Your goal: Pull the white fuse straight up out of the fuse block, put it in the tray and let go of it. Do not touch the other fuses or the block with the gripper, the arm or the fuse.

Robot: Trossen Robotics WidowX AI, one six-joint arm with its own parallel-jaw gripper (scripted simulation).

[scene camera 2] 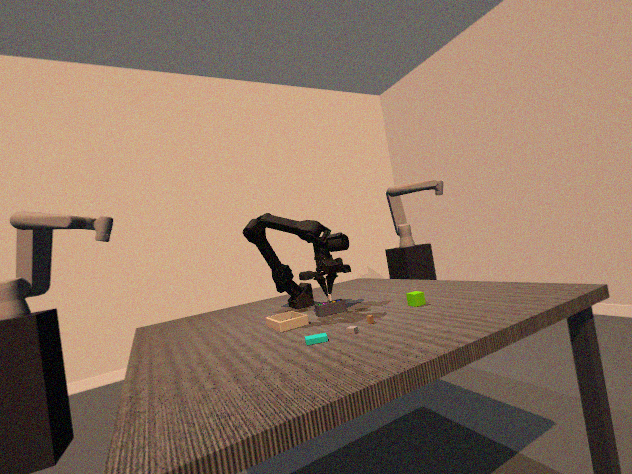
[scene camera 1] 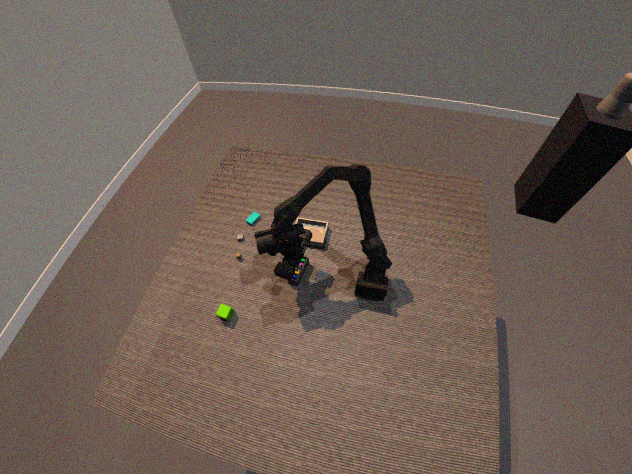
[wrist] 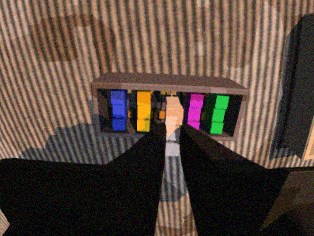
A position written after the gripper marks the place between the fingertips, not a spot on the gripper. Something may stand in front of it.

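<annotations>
A white fuse [wrist: 174,112] is being carried by the gripper [scene camera 2: 328,295].
</annotations>
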